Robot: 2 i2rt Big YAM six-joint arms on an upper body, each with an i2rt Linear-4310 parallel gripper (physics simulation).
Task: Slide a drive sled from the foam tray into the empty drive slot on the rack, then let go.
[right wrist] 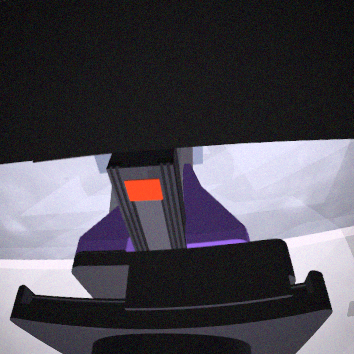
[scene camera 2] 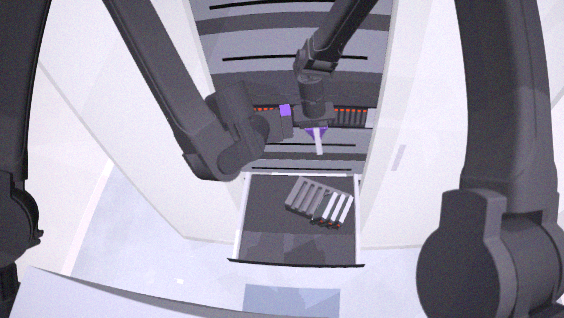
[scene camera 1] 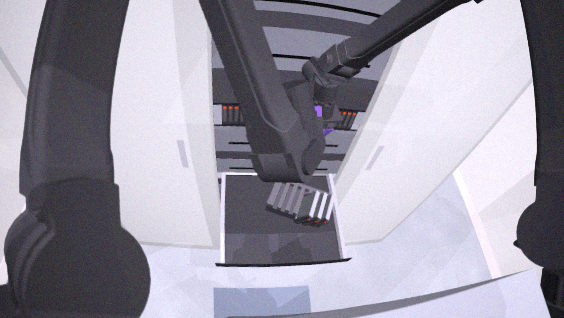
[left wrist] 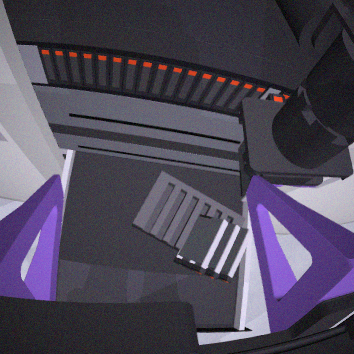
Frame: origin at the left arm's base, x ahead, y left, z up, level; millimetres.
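Seen in the pictures: left gripper, fingertip midpoint: [scene camera 2: 260, 117] [left wrist: 157, 183]; right gripper, fingertip midpoint: [scene camera 2: 317, 139].
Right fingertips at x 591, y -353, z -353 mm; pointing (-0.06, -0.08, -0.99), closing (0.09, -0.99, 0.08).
Note:
A point is followed by its place in that frame.
My right gripper [scene camera 2: 316, 133] @(x 591, y -353, z -352 mm) [right wrist: 151, 207] is shut on a grey drive sled [scene camera 2: 319, 145] @(x 575, y -359, z -361 mm) [right wrist: 155, 225] with an orange label, beside the row of drives on the rack [scene camera 2: 287, 28] @(x 704, y -285, z -68 mm). A dark surface hides the sled's far end in the right wrist view; I cannot tell whether it is inside the slot. The drive slot [left wrist: 270, 93] @(x 657, y -337, z -288 mm) shows as a pale gap beside the held sled's orange label in the left wrist view. My left gripper [left wrist: 157, 183] @(x 528, y -226, z -208 mm) is open above the foam tray [scene camera 2: 295, 192] @(x 607, y -276, z -672 mm) [left wrist: 148, 207] @(x 597, y -269, z -672 mm). White-edged drive sleds [scene camera 1: 320, 207] @(x 516, y -421, z -623 mm) [scene camera 2: 339, 207] @(x 524, y -435, z -626 mm) [left wrist: 216, 245] sit at the tray's right side.
The tray lies tilted in an open drawer [scene camera 1: 223, 225] @(x 480, y -82, z -696 mm) [scene camera 2: 358, 225] @(x 485, y -512, z -695 mm) [left wrist: 243, 290] @(x 432, y -506, z -694 mm) below the rack. Pale doors [scene camera 1: 150, 100] @(x 684, y 137, z -296 mm) [scene camera 1: 425, 125] @(x 684, y -795, z -347 mm) stand open on both sides. The row of installed drives [left wrist: 135, 74] @(x 703, y -203, z -370 mm) has orange labels. Both arms are close together at the rack.

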